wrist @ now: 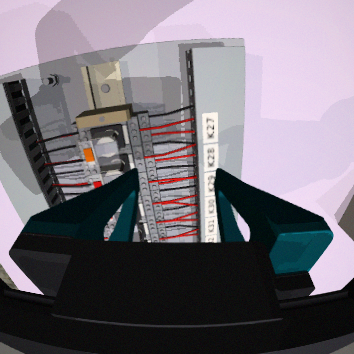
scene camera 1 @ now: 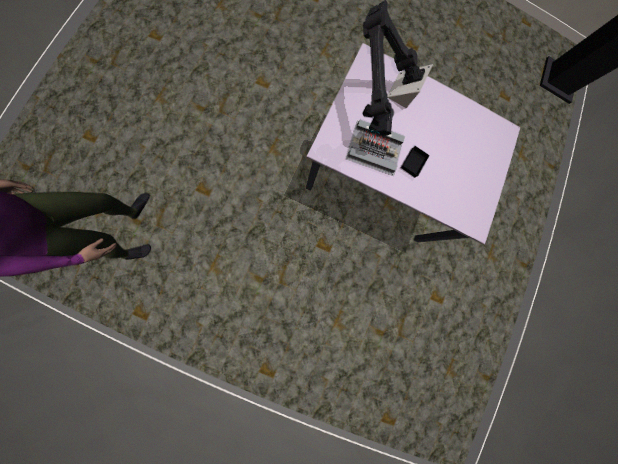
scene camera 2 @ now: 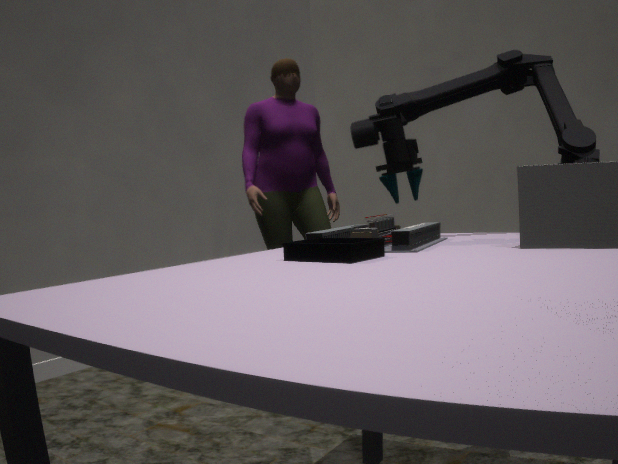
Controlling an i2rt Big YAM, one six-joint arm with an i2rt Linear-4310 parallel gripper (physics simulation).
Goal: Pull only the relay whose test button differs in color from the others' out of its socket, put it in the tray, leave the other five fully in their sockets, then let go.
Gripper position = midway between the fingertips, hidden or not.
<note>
I see my gripper (scene camera 2: 406,201), a grey panel (wrist: 154,77) and a tan end block (wrist: 122,112).
My gripper shows as well in the wrist view (wrist: 176,176).
</note>
